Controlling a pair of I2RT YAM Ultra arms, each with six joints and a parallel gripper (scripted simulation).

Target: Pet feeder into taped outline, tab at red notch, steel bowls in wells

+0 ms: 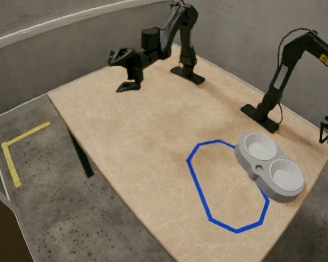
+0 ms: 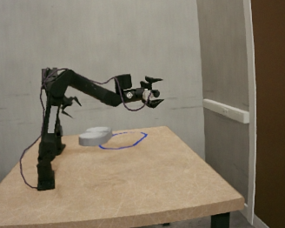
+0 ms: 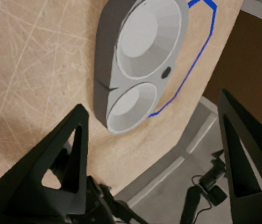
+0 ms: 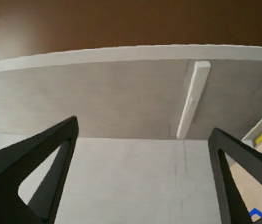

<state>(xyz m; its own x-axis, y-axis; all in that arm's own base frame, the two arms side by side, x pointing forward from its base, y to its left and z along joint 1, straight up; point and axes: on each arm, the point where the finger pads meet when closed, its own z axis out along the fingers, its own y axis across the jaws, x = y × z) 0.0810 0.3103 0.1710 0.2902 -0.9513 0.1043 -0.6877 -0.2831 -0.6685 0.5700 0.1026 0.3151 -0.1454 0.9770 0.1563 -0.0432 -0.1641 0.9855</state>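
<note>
Now: left hand 150 mm above the pet feeder, 130 mm to the left of it and 120 mm short of it. Round my left hand: steel bowl (140 mm below, 130 mm ahead, 50 mm to the right); then blue taped outline (270 mm ahead, 210 mm to the right, 170 mm below).
</note>
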